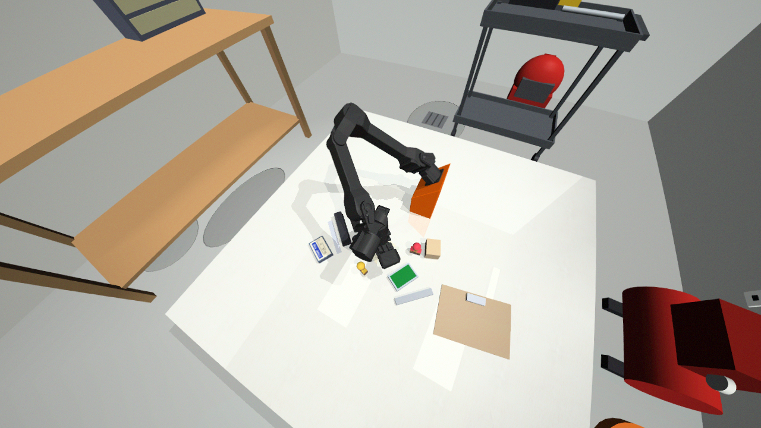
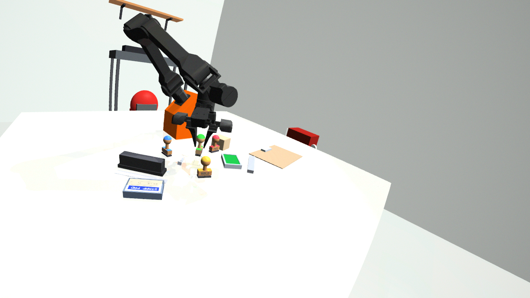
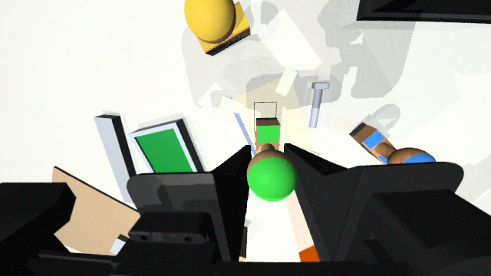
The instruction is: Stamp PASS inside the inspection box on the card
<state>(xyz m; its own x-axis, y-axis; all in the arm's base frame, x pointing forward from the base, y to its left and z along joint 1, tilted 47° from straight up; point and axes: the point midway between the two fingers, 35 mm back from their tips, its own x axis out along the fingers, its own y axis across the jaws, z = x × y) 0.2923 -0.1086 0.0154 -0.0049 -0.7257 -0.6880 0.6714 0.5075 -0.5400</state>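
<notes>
Now: the cream card 10 mm behind my gripper tip and 60 mm below it. From my gripper tip the other things lie so: blue stamp (90 mm behind, 70 mm to the right, 30 mm below); yellow stamp (90 mm ahead, 40 mm to the right, 30 mm below); green stamp (right at my gripper tip).
</notes>
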